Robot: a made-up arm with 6 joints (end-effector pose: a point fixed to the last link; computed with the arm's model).
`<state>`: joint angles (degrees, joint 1 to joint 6).
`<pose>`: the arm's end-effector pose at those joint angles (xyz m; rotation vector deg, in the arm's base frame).
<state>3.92 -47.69 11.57 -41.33 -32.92 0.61</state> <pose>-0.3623 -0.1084 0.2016 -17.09 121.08 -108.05</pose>
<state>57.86 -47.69 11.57 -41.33 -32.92 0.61</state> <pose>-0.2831 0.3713 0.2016 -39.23 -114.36 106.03</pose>
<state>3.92 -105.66 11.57 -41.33 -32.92 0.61</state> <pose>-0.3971 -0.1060 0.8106 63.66 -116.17 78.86</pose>
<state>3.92 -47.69 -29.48 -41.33 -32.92 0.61</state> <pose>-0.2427 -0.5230 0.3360 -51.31 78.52 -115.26</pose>
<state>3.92 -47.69 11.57 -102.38 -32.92 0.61</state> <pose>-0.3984 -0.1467 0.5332 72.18 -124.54 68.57</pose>
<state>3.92 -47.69 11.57 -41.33 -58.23 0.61</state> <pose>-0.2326 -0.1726 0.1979 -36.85 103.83 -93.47</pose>
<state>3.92 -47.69 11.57 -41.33 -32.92 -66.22</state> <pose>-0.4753 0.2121 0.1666 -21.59 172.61 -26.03</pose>
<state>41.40 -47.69 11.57 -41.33 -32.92 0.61</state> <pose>-0.3554 0.2360 0.2016 -23.71 -125.43 114.90</pose>
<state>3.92 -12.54 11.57 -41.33 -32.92 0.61</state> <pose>-0.0725 -0.1283 -0.0436 14.12 94.93 -99.16</pose>
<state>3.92 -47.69 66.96 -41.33 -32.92 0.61</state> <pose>-0.1588 0.4344 0.3526 -38.47 -154.97 70.48</pose>
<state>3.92 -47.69 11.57 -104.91 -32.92 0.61</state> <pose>-0.3922 -0.1499 0.5461 73.62 -123.13 66.04</pose>
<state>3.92 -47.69 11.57 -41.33 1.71 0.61</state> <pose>-0.4714 0.0543 0.2190 -16.05 -127.44 112.46</pose>
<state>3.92 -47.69 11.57 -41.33 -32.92 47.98</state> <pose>-0.3211 -0.2140 0.4236 -11.00 64.78 -142.92</pose>
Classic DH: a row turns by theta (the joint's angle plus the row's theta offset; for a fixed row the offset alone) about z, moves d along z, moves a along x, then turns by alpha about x. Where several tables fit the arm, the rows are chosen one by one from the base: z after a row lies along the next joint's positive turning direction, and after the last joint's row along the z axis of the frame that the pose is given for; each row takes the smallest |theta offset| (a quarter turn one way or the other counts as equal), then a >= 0, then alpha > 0; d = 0 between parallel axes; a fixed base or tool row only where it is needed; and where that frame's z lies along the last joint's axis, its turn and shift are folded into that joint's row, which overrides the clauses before.
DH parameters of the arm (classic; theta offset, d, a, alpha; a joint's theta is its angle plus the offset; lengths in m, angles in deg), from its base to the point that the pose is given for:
base (fixed): 19.82 0 0.1581 180
joint 1: 19.82 -0.5376 0.0335 -90
joint 2: 90 0.1326 0.0215 90
joint 3: 0 -0.0718 -0.2871 -90
joint 4: 0 -0.1043 -0.124 90
joint 5: -88.59 -0.0027 0.0472 95.43
joint 6: -89.87 0.2664 -0.2195 91.4
tool (fixed): 95.43 0.2193 0 0

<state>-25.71 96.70 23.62 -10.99 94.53 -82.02</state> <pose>0.0509 0.3136 0.7076 -1.73 19.64 148.93</pose>
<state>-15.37 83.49 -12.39 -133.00 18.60 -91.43</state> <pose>0.3467 0.3823 0.0932 26.21 141.17 13.38</pose>
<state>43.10 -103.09 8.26 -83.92 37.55 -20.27</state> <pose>-0.0097 0.4326 1.0861 3.85 -49.21 24.98</pose>
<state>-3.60 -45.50 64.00 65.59 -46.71 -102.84</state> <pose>0.4736 0.3426 0.1755 33.17 91.71 -28.82</pose>
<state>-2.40 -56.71 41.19 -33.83 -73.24 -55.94</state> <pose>-0.3355 0.2599 0.2247 -42.52 152.57 -19.56</pose>
